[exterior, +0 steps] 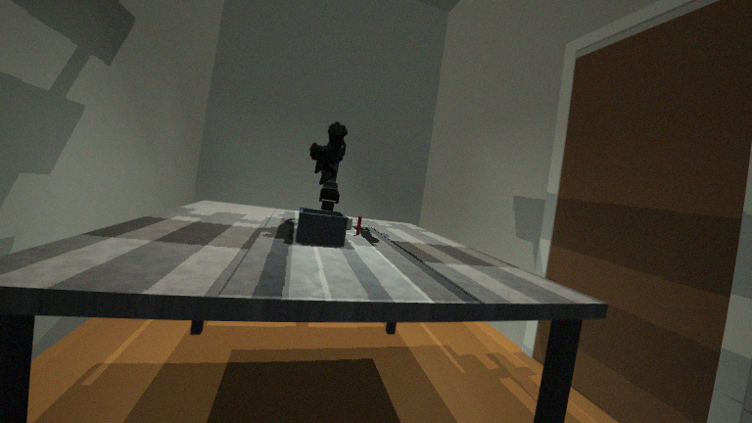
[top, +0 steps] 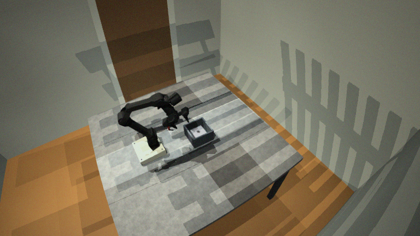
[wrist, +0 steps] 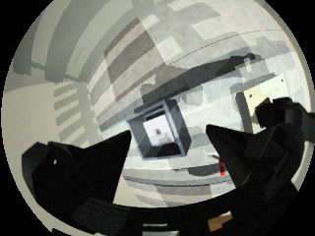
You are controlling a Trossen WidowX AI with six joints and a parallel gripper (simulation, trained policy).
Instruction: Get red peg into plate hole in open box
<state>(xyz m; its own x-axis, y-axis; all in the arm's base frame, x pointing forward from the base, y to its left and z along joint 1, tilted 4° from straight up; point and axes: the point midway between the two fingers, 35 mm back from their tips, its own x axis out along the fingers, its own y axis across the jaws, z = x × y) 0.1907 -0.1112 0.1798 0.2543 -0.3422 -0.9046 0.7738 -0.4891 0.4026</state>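
My gripper tip is now 21 cm to the right of the red peg and 17 cm above it. From my gripper tip the other things lie so: dark box 19 cm below, 12 cm ahead; then pale plate 17 cm below, 12 cm ahead.
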